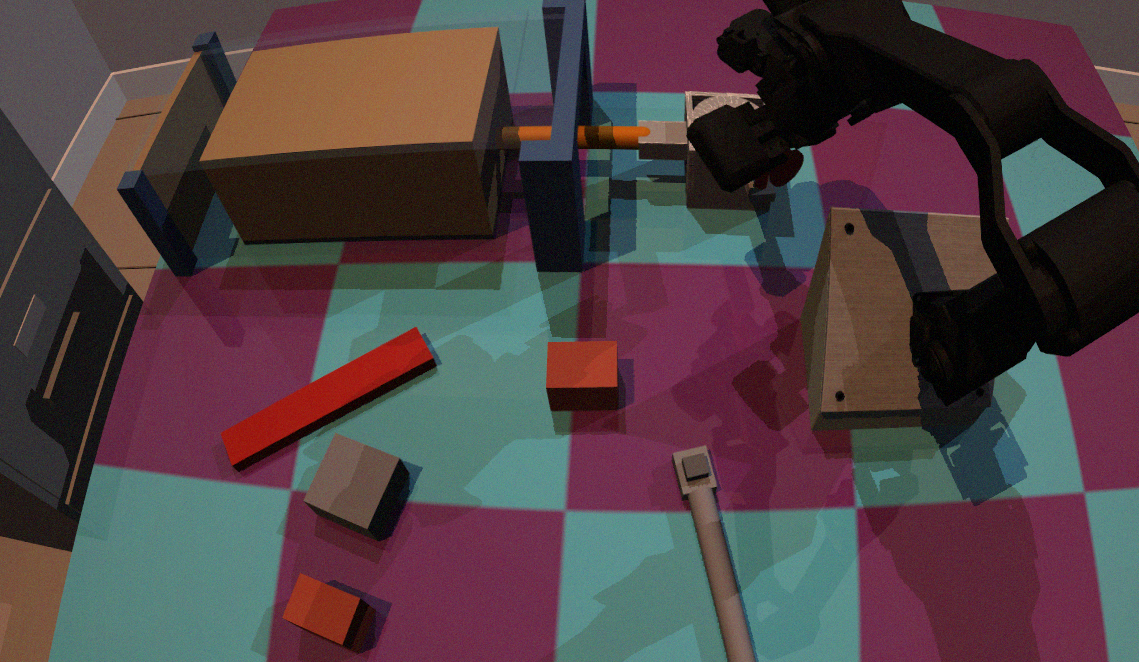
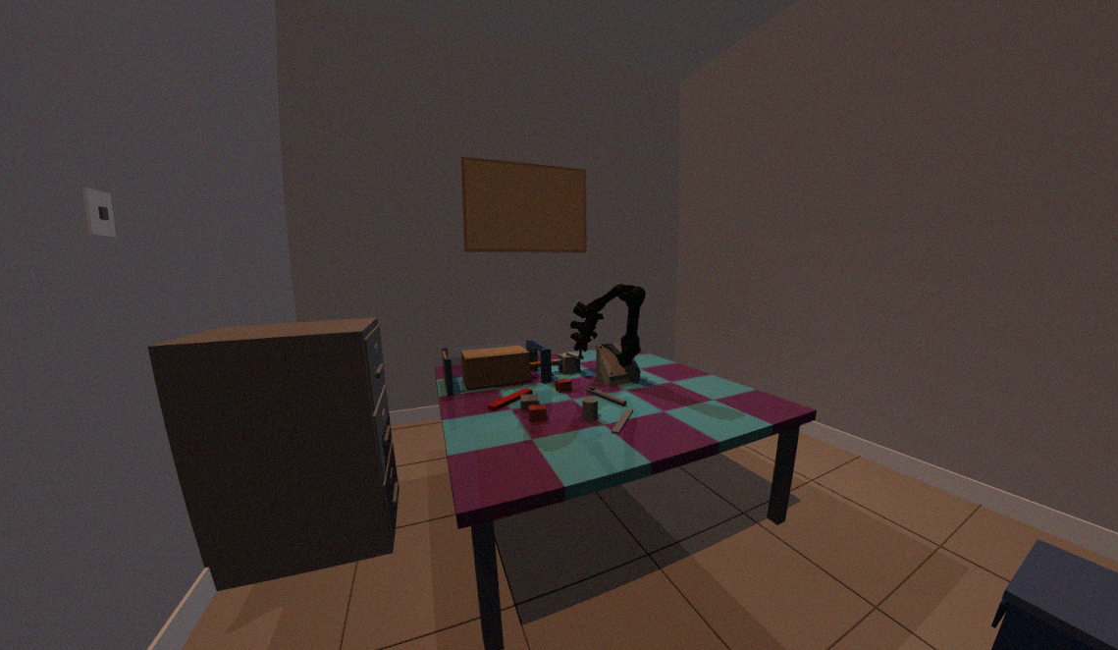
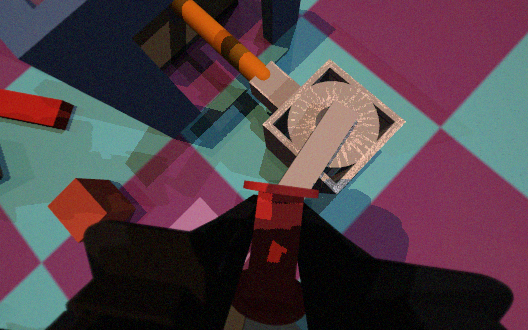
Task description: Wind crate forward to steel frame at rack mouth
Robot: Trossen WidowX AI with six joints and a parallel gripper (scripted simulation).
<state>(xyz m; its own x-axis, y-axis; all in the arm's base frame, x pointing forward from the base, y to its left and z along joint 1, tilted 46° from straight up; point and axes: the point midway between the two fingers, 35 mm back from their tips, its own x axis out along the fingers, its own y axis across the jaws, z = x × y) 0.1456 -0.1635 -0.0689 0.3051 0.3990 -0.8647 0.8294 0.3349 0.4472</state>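
The grey crank handle lies 3 cm below my gripper tip and 2 cm to the right of it. From my gripper tip the other things lie so: blue steel frame: 17 cm ahead, 10 cm to the right, 3 cm below; then red knob: 1 cm to the left, 1 cm behind; then grey winch: 10 cm below, 9 cm to the right, 1 cm behind.
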